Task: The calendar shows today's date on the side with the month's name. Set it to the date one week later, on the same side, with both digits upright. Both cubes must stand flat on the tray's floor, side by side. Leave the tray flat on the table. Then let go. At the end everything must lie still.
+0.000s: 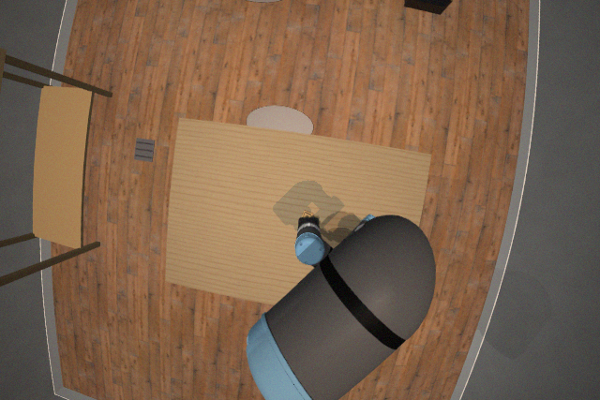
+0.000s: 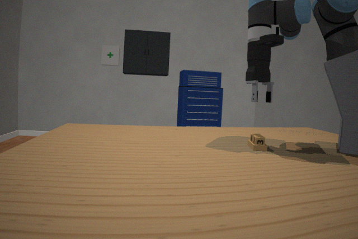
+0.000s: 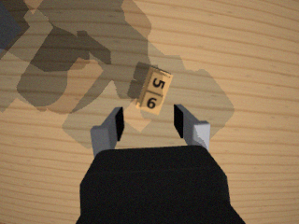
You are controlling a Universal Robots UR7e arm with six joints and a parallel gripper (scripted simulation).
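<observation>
Now: hand 140 mm above the wooden date cube, 10 mm to the left of it and 10 mm short of it. Round my hand: wooden calendar tray (150 mm below, 10 mm to the left, 10 mm ahead).
</observation>
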